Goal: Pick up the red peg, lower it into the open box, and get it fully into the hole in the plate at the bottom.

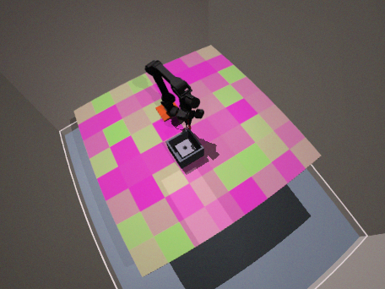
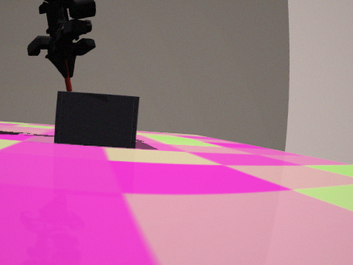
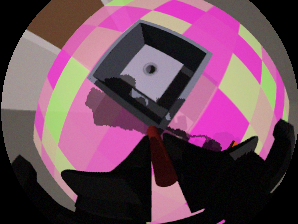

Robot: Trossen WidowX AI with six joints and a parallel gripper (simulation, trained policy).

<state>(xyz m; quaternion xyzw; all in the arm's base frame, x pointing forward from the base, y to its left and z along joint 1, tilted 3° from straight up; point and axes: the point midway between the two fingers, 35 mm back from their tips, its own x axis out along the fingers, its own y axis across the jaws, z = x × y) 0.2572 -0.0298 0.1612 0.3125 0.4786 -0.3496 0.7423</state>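
My gripper tip is 60 mm short of the light grey plate, 90 mm to the left of it and 100 mm above it. The rest, counted from my gripper tip: dark box 60 mm ahead, 90 mm to the right, 120 mm below; then red peg 10 mm behind, 10 mm to the left.
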